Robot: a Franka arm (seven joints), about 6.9 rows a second.
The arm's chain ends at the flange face. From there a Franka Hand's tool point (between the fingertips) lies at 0.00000 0.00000 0.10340 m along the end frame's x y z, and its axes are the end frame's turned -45 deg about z.
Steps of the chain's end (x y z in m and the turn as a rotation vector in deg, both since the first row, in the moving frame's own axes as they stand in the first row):
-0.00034 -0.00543 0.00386 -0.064 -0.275 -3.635
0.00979 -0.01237 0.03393 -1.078 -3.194 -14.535
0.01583 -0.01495 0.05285 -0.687 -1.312 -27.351
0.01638 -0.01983 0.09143 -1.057 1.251 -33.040
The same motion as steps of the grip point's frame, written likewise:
0.00316 -0.00434 0.00386 0.149 -0.240 -3.635
0.00994 -0.00381 0.03375 1.496 -3.021 -14.535
0.01912 0.00045 0.05282 0.442 -1.414 -27.351
0.02666 0.00028 0.09139 -1.632 0.137 -33.040

